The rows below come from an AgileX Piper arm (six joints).
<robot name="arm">
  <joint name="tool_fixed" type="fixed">
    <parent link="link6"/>
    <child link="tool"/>
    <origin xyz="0 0 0"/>
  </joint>
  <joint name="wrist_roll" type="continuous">
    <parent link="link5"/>
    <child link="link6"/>
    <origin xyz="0 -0.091 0" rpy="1.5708 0 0"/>
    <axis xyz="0 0 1"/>
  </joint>
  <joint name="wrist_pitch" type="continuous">
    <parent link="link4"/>
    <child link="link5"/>
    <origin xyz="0 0 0" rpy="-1.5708 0 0"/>
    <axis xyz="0 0 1"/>
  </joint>
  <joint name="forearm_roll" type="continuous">
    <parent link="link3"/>
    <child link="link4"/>
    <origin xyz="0.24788 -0.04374 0" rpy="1.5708 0 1.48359"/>
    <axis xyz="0 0 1"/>
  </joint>
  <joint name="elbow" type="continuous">
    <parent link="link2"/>
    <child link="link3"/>
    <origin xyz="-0.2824 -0.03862 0"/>
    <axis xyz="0 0 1"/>
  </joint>
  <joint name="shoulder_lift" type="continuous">
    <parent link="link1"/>
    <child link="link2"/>
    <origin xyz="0 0 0" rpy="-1.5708 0 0"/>
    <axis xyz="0 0 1"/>
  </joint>
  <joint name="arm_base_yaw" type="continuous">
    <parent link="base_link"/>
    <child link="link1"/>
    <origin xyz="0 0 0.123"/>
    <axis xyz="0 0 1"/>
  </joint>
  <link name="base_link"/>
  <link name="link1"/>
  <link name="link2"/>
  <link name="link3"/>
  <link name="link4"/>
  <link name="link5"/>
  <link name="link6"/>
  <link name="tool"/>
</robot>
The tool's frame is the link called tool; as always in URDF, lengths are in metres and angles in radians. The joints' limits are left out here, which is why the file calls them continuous.
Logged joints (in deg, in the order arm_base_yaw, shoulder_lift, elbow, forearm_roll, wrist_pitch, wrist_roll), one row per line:
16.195 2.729 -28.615 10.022 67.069 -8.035
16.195 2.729 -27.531 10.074 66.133 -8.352
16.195 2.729 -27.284 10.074 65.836 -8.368
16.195 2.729 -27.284 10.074 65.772 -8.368
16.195 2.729 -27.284 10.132 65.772 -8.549
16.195 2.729 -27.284 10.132 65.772 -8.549
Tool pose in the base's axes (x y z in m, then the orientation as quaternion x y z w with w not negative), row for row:
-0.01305 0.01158 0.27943 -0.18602 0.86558 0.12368 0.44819
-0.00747 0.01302 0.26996 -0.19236 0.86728 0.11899 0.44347
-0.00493 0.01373 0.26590 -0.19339 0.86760 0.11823 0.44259
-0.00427 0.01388 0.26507 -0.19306 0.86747 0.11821 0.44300
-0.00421 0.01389 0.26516 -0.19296 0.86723 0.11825 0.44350
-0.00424 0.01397 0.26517 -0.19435 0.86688 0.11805 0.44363
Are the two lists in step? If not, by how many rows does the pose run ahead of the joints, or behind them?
The pose runs 1 row behind the joints: the pose in row i belongs to the joints in row i - 1.
